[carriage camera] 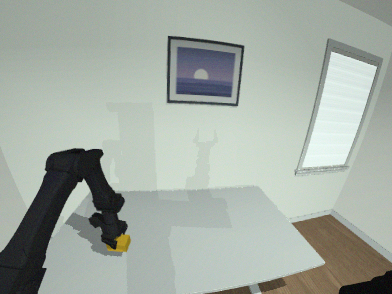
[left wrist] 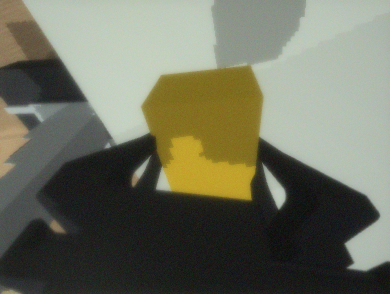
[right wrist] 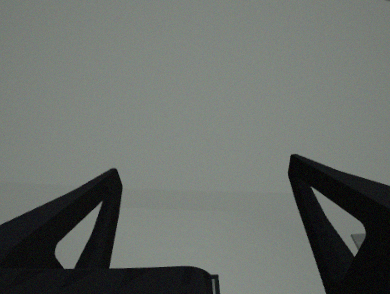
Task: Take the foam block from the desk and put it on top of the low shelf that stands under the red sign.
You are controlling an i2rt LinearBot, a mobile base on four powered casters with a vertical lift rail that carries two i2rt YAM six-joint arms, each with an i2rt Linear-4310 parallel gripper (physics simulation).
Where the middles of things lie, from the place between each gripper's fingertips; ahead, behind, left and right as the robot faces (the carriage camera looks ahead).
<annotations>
The yellow foam block (left wrist: 207,123) is 340 mm ahead of my right hand, 660 mm to the left of it and 660 mm below it. The rest, counted from my right hand: framed sunset picture (carriage camera: 199,71) (1030 mm ahead, 280 mm to the left, 170 mm above).
The yellow foam block is right at my left hand. From my left hand the other things lie so: framed sunset picture 69 cm ahead, 39 cm to the right, 83 cm above.
</annotations>
